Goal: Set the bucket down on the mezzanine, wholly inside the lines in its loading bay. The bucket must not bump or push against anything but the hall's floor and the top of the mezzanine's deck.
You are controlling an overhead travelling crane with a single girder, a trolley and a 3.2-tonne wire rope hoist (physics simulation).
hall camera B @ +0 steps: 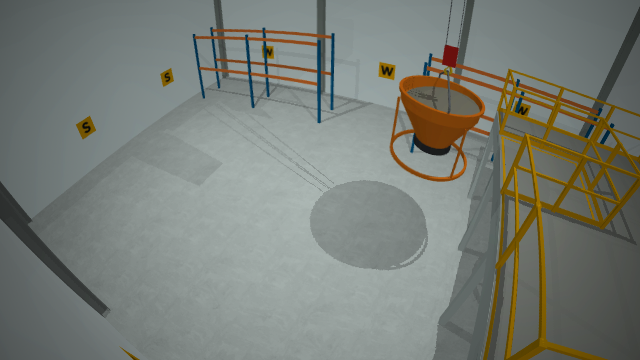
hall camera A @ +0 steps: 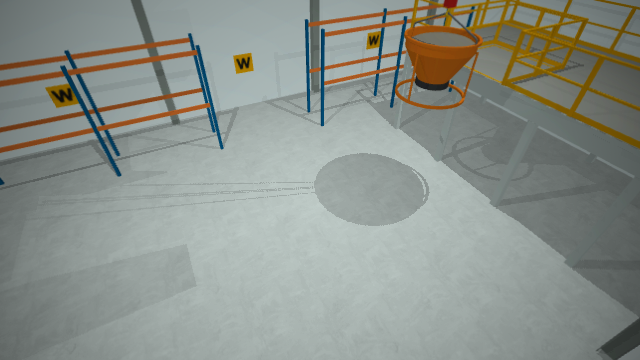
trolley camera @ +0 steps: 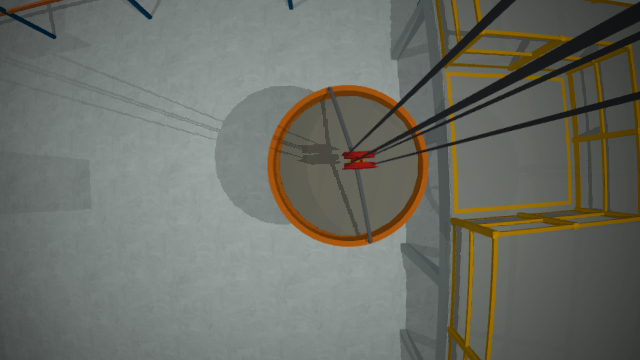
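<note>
The orange bucket (hall camera A: 434, 62) (hall camera B: 439, 120) (trolley camera: 390, 192) hangs by its grey bail from my hook (hall camera A: 448, 12) (hall camera B: 448, 71) (trolley camera: 359, 160), under the red block. It is off the floor, on the hall side of the mezzanine deck (hall camera B: 590, 290) (trolley camera: 560, 300). In the trolley view a narrow gap shows between its rim and the deck's edge. The height of its base ring against the deck top is hard to judge. The yellow outline of the loading bay (trolley camera: 513, 207) lies right of the bucket, inside the deck's open edge.
Yellow railings (hall camera B: 541, 280) (trolley camera: 492, 285) stand along the deck edge below the bay in the trolley view, and more stand above and right of it. Grey posts (hall camera A: 515, 160) carry the deck. Blue and orange racks (hall camera A: 322, 77) (hall camera B: 319, 80) stand along the wall.
</note>
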